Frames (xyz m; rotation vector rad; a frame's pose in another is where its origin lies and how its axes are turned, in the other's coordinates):
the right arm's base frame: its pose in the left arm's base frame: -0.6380 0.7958 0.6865 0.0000 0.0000 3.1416
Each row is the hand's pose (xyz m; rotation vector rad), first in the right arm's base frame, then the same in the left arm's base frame.
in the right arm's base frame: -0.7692 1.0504 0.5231 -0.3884 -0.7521 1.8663
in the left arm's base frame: 0.1312 -0.2546 1.2096 -0.6781 0.3502 -1.1231
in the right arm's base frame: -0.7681 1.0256 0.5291 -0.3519 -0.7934 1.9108
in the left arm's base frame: 0.1301 -0.2298 1.2156 -0.7059 0.3131 -1.0727
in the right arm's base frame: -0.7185 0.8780 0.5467 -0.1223 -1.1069 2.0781
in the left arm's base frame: 0.0805 -0.0822 1.2332 -0.9257 0.1023 -0.8150
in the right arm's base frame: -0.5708 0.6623 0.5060 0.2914 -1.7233 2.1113
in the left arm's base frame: -0.0672 0.1335 1.1925 -1.3441 -0.2273 -0.4341
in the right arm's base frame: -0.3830 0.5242 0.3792 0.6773 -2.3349 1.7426
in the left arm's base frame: -0.2550 0.2716 1.0657 -1.8187 -0.5276 -0.1756
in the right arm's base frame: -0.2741 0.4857 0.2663 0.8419 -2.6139 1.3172
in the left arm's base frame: -0.3639 0.3101 0.9528 -2.1369 -0.6883 -0.1195
